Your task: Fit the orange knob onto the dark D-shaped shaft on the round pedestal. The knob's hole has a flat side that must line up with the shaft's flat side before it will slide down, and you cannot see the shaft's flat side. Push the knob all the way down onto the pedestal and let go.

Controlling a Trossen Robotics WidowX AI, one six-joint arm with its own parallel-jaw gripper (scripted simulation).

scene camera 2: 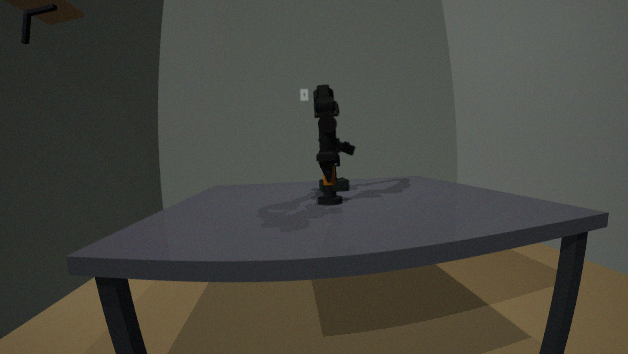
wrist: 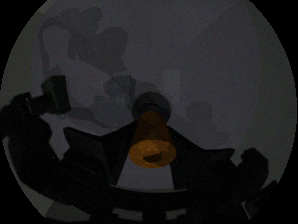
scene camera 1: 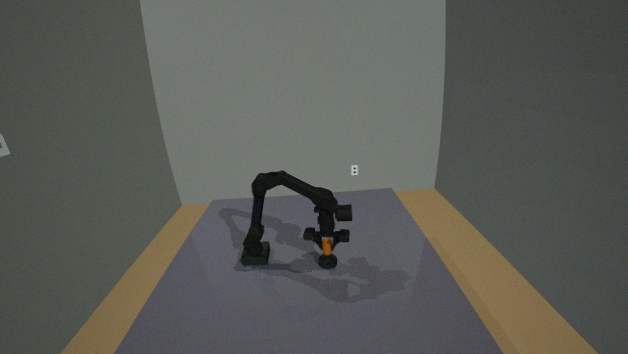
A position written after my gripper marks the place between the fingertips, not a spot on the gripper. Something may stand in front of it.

My gripper (scene camera 2: 329, 181) carries an orange knob. I also see a dark pedestal (wrist: 150, 101).
My gripper shows as well in the wrist view (wrist: 151, 126).
